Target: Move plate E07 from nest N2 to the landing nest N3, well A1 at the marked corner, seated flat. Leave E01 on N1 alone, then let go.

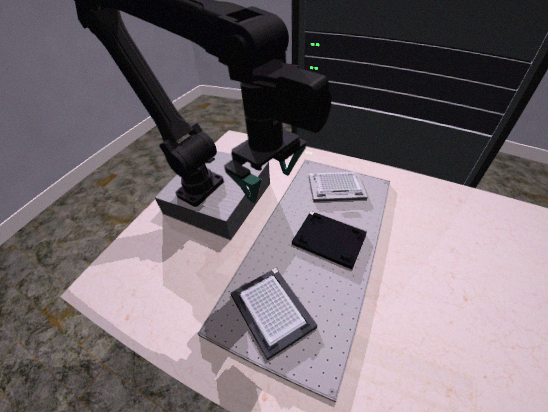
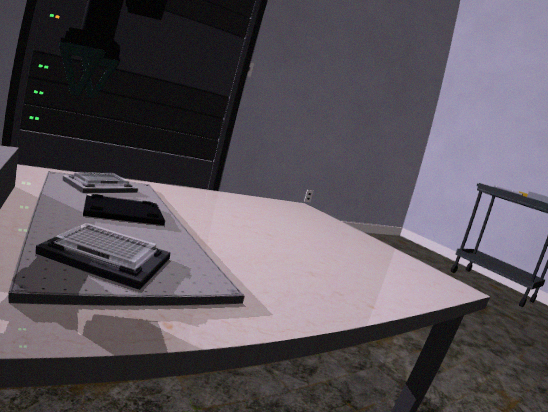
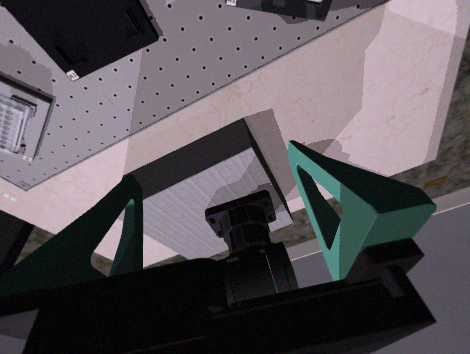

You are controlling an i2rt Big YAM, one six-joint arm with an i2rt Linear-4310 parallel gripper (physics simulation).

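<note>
My gripper (image 1: 270,186) (image 2: 84,95) (image 3: 212,164) is open and empty, high beside the board on the arm-base side. A clear 96-well plate (image 1: 273,307) (image 2: 107,245) sits on the dark near nest (image 1: 311,325) (image 2: 90,265) (image 3: 295,10). A second clear plate (image 1: 339,183) (image 2: 101,179) (image 3: 11,125) sits on the light grey far nest (image 1: 340,198) (image 2: 110,190) (image 3: 44,112). The black middle nest (image 1: 330,240) (image 2: 124,207) (image 3: 85,35) holds no plate; a white mark (image 1: 312,214) (image 3: 73,75) is on one corner. I cannot read which plate is E07 or E01.
The nests stand on a grey perforated board (image 1: 330,300) (image 2: 210,290) (image 3: 175,75) on the pale table (image 1: 450,300) (image 2: 310,280). The arm's base stands on a grey block (image 1: 200,217) (image 3: 185,210) beside the board. A dark rack cabinet (image 1: 390,135) stands behind the table.
</note>
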